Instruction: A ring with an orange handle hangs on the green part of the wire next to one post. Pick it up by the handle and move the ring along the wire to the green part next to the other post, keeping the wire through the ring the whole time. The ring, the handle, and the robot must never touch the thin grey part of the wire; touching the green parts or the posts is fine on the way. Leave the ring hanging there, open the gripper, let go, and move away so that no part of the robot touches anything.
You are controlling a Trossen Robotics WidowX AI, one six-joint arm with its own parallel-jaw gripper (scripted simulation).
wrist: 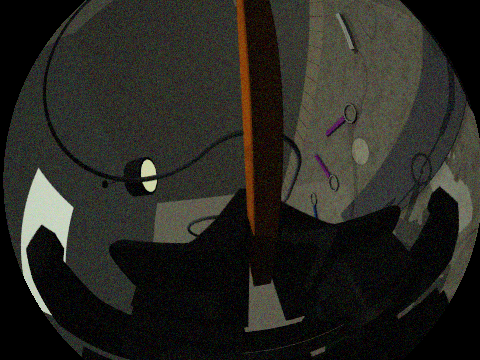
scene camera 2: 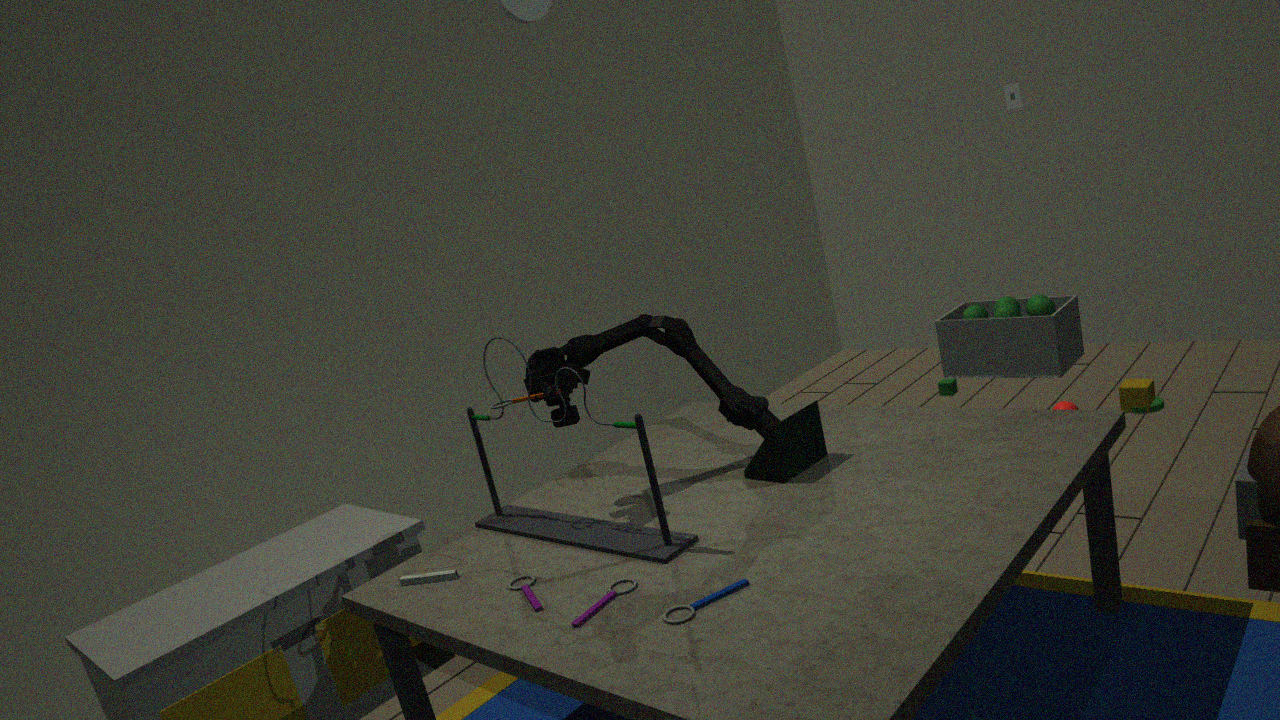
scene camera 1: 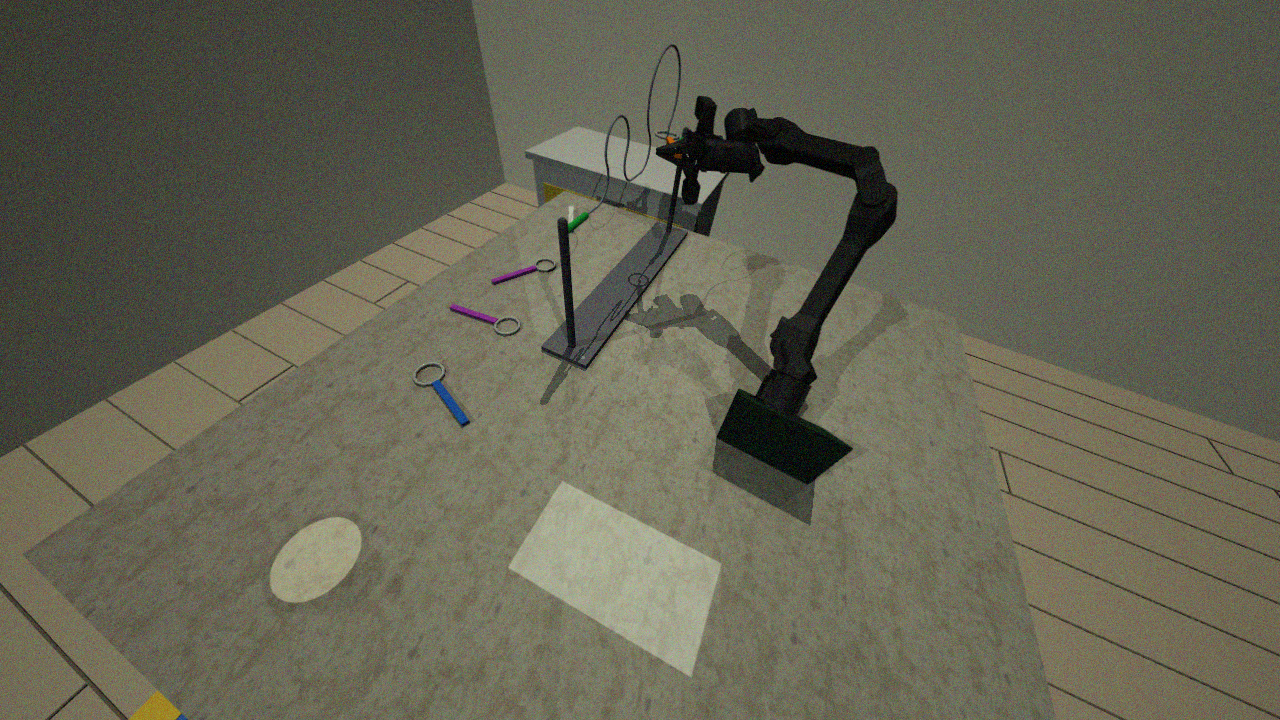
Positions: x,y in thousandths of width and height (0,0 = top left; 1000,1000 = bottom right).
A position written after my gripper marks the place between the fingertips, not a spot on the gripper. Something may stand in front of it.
Observation:
In view: my gripper (scene camera 1: 513,210).
My gripper is seen too in the wrist view (wrist: 518,543) and in scene camera 2 (scene camera 2: 426,553).

